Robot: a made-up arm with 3 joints.
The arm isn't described. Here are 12 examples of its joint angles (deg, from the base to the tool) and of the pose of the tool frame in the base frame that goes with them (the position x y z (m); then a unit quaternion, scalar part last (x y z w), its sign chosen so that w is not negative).
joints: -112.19 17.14 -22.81
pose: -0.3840 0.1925 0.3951 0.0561 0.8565 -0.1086 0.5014
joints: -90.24 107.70 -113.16
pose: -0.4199 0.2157 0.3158 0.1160 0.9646 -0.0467 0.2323
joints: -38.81 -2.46 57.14
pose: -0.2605 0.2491 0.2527 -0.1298 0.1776 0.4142 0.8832
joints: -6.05 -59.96 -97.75
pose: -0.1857 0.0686 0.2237 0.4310 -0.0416 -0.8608 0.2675
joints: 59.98 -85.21 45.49
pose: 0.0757 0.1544 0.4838 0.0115 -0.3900 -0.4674 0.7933
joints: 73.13 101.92 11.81
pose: -0.0070 0.1948 0.3903 -0.4873 -0.3837 0.6588 0.4258
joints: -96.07 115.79 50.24
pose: -0.3739 0.1191 0.4984 0.6883 -0.0145 0.6464 0.3289
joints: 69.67 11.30 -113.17
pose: 0.0963 0.0717 0.4714 0.7208 -0.1316 -0.2281 0.6412
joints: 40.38 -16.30 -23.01
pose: 0.0471 0.1457 0.4129 0.2301 -0.3030 -0.2347 0.8945
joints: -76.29 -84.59 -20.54
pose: -0.3211 0.0784 0.3306 -0.3860 0.3470 -0.6742 0.5254
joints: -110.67 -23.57 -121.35
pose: -0.4264 0.0617 0.5033 -0.3242 0.3350 -0.8798 0.0930
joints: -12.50 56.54 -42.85
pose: -0.0916 0.2169 0.2497 0.1748 0.2850 0.1634 0.9282
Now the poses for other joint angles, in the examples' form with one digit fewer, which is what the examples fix.
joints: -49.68 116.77 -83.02
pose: -0.274 0.249 0.241 0.207 0.730 0.297 0.580
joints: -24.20 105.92 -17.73
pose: -0.227 0.226 0.288 0.186 0.246 0.686 0.659
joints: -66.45 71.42 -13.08
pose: -0.308 0.237 0.332 0.320 0.526 0.389 0.685
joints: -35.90 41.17 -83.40
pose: -0.170 0.144 0.186 0.222 0.548 -0.315 0.742
